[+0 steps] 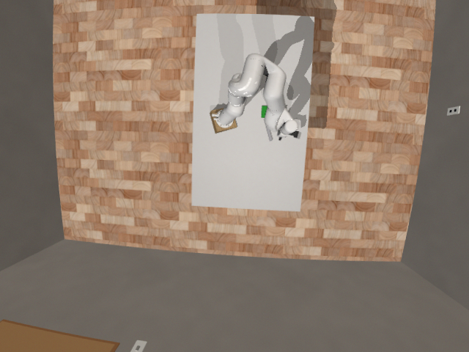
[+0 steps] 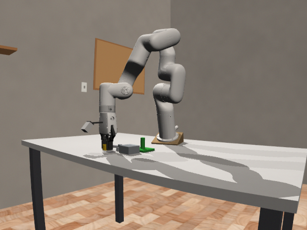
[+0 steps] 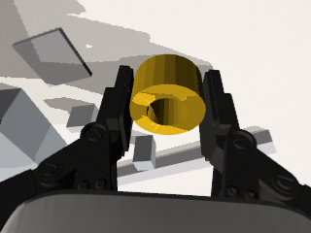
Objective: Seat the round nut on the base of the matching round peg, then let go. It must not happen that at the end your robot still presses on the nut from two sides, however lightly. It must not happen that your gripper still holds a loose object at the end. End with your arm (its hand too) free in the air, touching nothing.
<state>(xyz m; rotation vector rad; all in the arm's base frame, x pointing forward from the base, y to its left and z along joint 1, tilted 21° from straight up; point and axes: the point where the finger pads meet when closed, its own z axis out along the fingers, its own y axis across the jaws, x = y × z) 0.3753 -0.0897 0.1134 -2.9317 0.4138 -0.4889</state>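
Right now my hand is 130 mm to the right of the grey square block and 10 mm past it. The rest, counted from my hand: thin grey handle 90 mm behind, 20 mm below, 10 mm to the left.
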